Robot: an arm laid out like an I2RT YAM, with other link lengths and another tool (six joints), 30 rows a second.
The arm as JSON. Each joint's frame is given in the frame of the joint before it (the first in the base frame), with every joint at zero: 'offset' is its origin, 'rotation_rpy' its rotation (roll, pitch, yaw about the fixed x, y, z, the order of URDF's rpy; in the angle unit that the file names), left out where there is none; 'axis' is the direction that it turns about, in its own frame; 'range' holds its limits. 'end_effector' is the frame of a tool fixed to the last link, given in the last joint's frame.
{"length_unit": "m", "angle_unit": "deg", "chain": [
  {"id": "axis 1", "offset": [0.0, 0.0, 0.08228], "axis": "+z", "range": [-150.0, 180.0]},
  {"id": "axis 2", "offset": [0.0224, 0.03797, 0.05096], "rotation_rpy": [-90.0, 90.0, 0.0], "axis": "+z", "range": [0.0, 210.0]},
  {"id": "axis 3", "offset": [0.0, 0.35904, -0.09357], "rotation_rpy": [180.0, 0.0, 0.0], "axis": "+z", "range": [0.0, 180.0]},
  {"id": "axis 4", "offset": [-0.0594, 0.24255, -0.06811], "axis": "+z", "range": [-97.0, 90.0]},
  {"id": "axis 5", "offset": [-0.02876, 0.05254, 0.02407], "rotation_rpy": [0.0, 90.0, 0.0], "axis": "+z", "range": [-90.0, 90.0]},
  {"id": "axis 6", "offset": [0.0, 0.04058, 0.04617], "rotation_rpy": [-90.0, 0.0, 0.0], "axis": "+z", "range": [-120.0, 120.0]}
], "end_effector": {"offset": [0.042, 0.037, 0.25], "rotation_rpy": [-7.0, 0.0, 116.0]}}
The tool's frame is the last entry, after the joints.
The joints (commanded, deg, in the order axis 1, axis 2, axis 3, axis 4, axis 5, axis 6), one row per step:
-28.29, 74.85, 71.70, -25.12, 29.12, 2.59
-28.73, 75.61, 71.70, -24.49, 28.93, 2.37
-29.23, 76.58, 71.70, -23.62, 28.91, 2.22
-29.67, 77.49, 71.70, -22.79, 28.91, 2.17
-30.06, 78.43, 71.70, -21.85, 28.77, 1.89
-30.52, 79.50, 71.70, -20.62, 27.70, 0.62
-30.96, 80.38, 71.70, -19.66, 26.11, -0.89
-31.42, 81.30, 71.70, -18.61, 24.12, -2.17
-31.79, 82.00, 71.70, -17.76, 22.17, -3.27
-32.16, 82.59, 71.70, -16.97, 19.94, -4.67
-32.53, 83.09, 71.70, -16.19, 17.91, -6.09
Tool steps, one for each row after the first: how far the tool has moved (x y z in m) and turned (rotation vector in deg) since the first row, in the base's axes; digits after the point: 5 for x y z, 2 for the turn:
0.00252, -0.00433, -0.00306, 0.04, 0.25, -0.18
0.00527, -0.01043, -0.00642, 0.03, 0.45, -0.60
0.00785, -0.01613, -0.00952, 0.05, 0.56, -1.02
0.01155, -0.02116, -0.01269, -0.01, 0.75, -1.17
0.01954, -0.02366, -0.01710, -0.21, 1.36, -0.16
0.02824, -0.02339, -0.02196, -0.29, 2.10, 1.44
0.03837, -0.02210, -0.02675, -0.17, 2.49, 3.29
0.04746, -0.01958, -0.03041, -0.03, 2.71, 5.12
0.05684, -0.01540, -0.03365, 0.00, 3.02, 7.33
0.06497, -0.01160, -0.03589, -0.15, 3.31, 9.38

